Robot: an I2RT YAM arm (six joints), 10 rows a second.
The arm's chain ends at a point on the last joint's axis. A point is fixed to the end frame.
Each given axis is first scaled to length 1.
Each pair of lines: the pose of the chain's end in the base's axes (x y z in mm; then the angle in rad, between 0 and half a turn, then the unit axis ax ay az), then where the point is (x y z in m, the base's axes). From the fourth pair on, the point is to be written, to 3 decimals.
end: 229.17 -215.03 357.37 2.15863 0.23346 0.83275 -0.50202
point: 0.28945 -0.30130 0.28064
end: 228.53 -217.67 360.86 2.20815 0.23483 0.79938 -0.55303
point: 0.27902 -0.31444 0.28981
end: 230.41 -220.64 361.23 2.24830 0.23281 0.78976 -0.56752
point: 0.27522 -0.32046 0.29058
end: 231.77 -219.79 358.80 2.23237 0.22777 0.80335 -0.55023
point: 0.280 -0.316 0.286
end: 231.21 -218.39 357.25 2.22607 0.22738 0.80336 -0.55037
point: 0.280 -0.315 0.285
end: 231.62 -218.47 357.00 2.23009 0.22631 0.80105 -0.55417
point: 0.280 -0.315 0.285
